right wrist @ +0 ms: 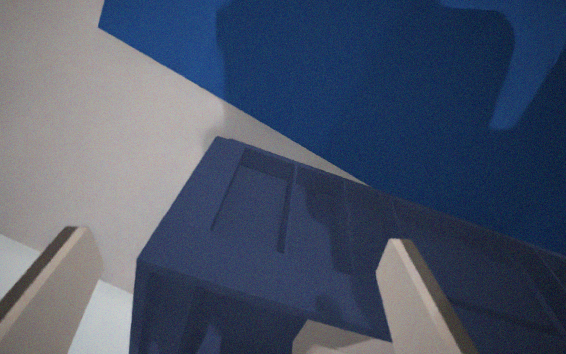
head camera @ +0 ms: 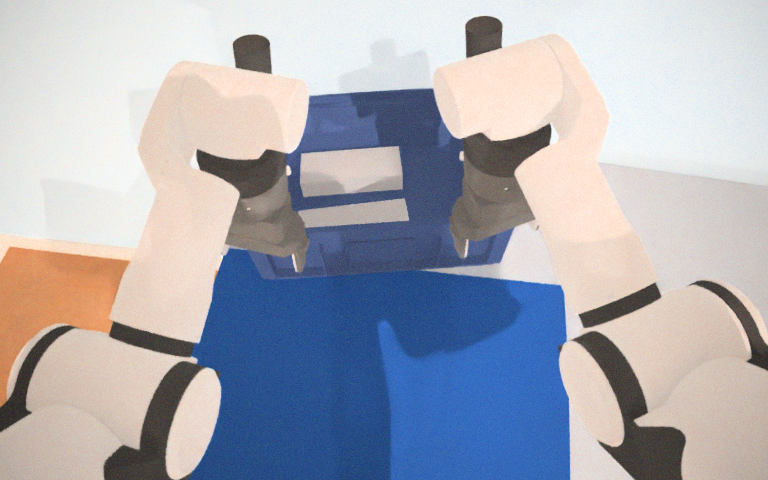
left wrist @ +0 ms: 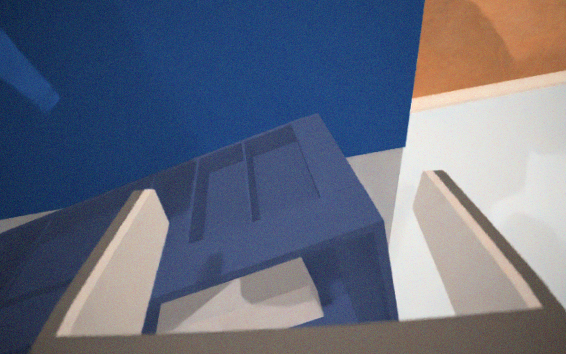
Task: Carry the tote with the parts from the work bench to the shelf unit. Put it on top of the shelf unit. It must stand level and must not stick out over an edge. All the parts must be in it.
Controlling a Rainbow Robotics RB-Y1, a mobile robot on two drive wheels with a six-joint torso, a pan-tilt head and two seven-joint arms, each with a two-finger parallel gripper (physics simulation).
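Frame: origin at the robot's base, x back, y right, z up, level; millimetres.
Seen in the pictures: left gripper, fingertip midpoint: (head camera: 262, 257) (left wrist: 288, 198); right gripper, fingertip midpoint: (right wrist: 243, 252) (head camera: 497, 238).
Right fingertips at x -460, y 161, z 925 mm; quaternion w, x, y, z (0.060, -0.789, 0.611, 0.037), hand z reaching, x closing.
Offsets run from my right fingertips to a thing's top centre. Level surfaces: height alone.
The dark blue tote {dy -160, dx -186, dz -13 mm} (head camera: 379, 254) (left wrist: 355, 205) (right wrist: 255, 205) stands beyond the bright blue surface, its ribbed long wall facing me. Two pale grey areas of parts, a larger one {dy -203, dx -243, dz -104 mm} (head camera: 351, 169) and a narrower one {dy -201, dx -112, dz -103 mm} (head camera: 356, 213), show in it in the head view. Pale parts (left wrist: 280, 295) (right wrist: 345, 337) also show in the wrist views. My left gripper (head camera: 263, 257) (left wrist: 288, 198) is open near the tote's near left corner. My right gripper (head camera: 501, 237) (right wrist: 243, 252) is open near the near right corner. Nothing is between the fingers. The shelf unit cannot be identified.
A bright blue flat surface {dz -160 mm} (head camera: 475, 396) (left wrist: 250, 60) (right wrist: 375, 75) lies on the near side of the tote. An orange surface with a pale border (head camera: 62, 283) (left wrist: 490, 40) is at the left in the head view. A pale grey surface (head camera: 679, 226) (right wrist: 100, 125) is at the right there.
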